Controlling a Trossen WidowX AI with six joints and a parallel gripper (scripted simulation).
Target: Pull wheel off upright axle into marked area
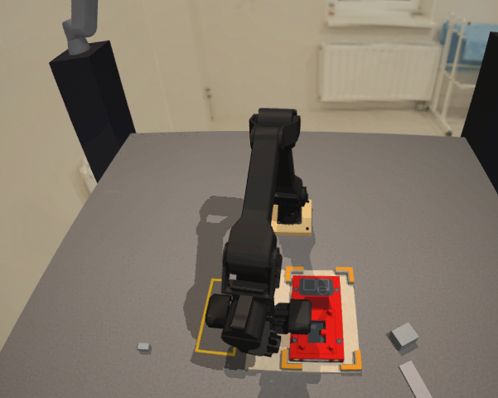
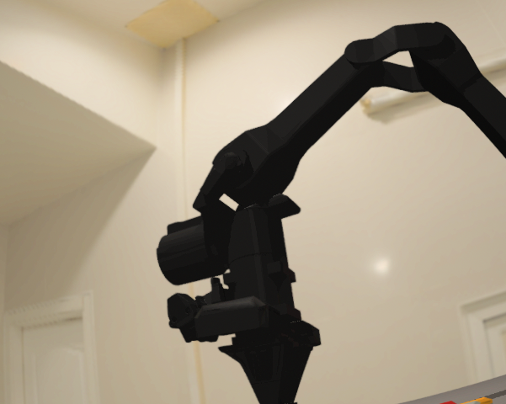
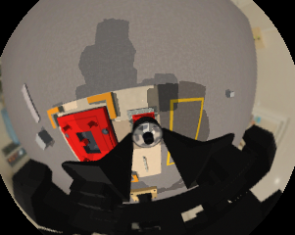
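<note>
Now: gripper tip 1 cm above the black axle. Round my gripper tip: wheel (right at my gripper tip); then grey strip (9 cm ahead, 31 cm to the left, 4 cm below); then grey block (1 cm behind, 29 cm to the left, 3 cm below).
</note>
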